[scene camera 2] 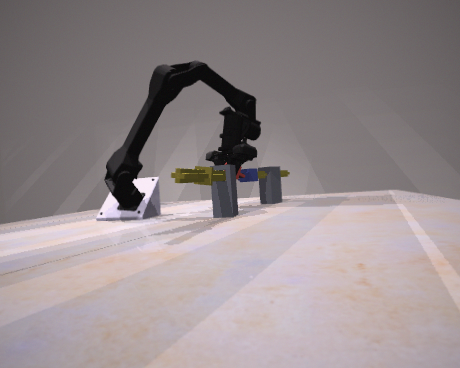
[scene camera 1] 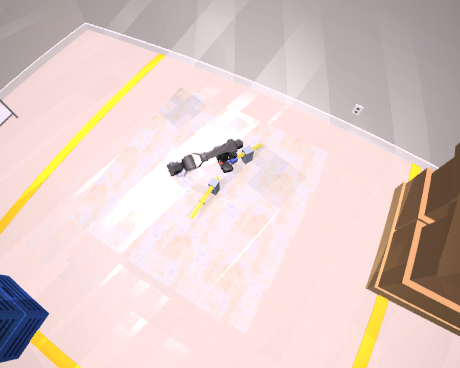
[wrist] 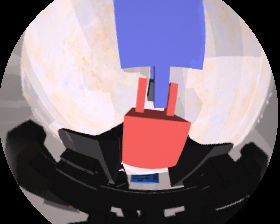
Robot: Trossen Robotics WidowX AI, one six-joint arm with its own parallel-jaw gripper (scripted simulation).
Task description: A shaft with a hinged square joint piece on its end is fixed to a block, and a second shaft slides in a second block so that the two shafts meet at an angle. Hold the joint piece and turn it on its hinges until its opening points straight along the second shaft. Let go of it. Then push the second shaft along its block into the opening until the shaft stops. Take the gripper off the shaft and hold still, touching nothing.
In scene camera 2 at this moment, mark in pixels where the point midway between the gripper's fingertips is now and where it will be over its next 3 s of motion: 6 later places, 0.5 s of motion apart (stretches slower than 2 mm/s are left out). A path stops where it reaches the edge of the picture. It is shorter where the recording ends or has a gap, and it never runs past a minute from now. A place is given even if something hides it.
My gripper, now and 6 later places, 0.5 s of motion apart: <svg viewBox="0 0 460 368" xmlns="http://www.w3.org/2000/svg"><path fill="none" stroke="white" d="M227 182L229 184L233 187L237 188L236 186L235 177L234 145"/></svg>
